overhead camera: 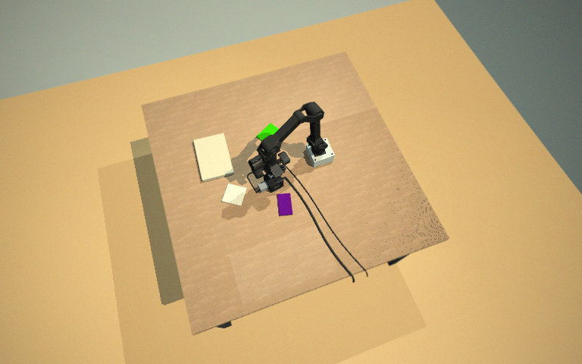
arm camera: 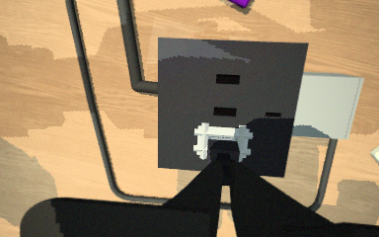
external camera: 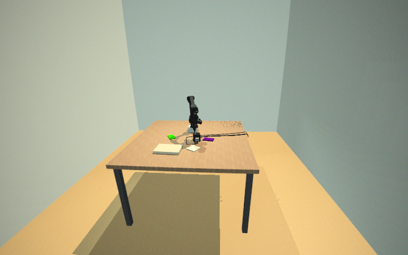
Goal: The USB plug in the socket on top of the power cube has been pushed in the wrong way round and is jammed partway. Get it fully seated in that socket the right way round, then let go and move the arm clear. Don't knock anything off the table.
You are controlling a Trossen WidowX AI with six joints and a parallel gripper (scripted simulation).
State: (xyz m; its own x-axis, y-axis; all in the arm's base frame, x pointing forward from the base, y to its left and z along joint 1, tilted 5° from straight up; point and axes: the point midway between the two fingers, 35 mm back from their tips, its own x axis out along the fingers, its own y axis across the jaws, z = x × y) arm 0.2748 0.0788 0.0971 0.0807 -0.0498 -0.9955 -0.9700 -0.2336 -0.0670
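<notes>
Right now my gripper tip is 1 cm above the dark USB plug. From my gripper tip the other things lie so: green card (6 cm behind, 29 cm to the right, 10 cm below); purple card (3 cm behind, 15 cm to the left, 10 cm below); small white square (21 cm ahead, 2 cm to the left, 10 cm below).
</notes>
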